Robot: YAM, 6 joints.
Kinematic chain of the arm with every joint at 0, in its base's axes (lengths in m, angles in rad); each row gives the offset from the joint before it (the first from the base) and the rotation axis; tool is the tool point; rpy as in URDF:
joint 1: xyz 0 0 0.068 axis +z
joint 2: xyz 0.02 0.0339 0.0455 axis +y
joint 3: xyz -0.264 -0.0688 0 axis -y
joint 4: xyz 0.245 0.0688 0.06 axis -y
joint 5: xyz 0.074 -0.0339 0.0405 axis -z
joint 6: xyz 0.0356 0 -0.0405 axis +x
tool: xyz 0 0 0 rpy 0 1.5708 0
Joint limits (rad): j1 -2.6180..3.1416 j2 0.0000..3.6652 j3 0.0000..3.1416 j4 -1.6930..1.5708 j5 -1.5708..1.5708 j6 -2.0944..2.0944
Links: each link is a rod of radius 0.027 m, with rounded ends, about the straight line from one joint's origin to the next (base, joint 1, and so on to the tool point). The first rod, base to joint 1, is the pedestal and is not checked.
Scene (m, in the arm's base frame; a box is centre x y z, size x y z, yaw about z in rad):
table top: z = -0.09
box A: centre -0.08 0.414 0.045 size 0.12 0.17 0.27 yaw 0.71
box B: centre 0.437 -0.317 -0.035 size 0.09 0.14 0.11 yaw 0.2
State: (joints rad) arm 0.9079 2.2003 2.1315 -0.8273 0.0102 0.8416
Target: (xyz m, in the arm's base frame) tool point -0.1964 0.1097 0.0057
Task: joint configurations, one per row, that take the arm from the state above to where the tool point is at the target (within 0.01 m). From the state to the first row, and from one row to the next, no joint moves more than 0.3 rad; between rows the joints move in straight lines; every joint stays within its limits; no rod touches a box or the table.
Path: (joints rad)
1: 1.1688 2.1571 2.0391 -1.0004 0.0009 0.7618
2: 1.4296 2.1139 1.9467 -1.1736 -0.0084 0.6820
3: 1.6905 2.0707 1.8543 -1.3467 -0.0177 0.6022
4: 1.9514 2.0275 1.7620 -1.5199 -0.0270 0.5224
5: 2.2122 1.9843 1.6696 -1.6930 -0.0363 0.4426
6: 2.3405 2.1170 1.4454 -1.5200 -0.0990 0.5756
7: 2.4687 2.2497 1.2211 -1.3470 -0.1618 0.7086
8: 2.5970 2.3824 0.9969 -1.1740 -0.2246 0.8416

